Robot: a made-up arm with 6 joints.
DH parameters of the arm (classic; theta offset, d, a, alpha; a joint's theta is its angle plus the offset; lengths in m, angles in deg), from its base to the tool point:
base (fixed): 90 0.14 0 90
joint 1: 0 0.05 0.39 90
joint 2: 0 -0.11 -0.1 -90
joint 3: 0 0.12 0.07 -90
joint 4: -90 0.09 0.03 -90
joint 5: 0 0.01 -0.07 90
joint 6: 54.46 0 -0.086 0
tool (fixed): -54.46 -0.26 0 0
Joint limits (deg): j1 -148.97..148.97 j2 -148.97..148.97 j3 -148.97..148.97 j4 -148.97..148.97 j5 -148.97..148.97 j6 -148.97..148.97
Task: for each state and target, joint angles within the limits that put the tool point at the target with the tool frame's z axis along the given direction. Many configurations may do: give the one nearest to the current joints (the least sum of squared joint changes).
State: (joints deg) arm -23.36 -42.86 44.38 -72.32 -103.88 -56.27
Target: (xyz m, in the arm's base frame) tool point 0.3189 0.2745 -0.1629 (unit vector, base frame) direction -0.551 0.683 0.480
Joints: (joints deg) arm -33.76 -44.01 55.89 -79.20 -93.42 -62.71
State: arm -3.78 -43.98 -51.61 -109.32 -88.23 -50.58
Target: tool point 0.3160 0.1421 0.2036 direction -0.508 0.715 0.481
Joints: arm 22.20 -10.37 5.86 -69.58 -85.41 -49.88
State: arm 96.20 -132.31 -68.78 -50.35 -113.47 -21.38
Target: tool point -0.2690 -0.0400 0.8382 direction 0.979 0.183 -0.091
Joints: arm 83.29 -123.66 -85.12 -11.82 -142.20 -47.61
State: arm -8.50 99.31 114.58 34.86 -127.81 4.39
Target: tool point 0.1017 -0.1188 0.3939 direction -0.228 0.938 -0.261
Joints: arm 17.21 65.20 93.53 32.49 -95.95 18.54
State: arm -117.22 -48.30 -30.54 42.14 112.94 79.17
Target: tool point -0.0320 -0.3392 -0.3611 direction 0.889 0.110 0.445
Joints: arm -141.78 -30.83 -77.88 11.19 143.91 72.42
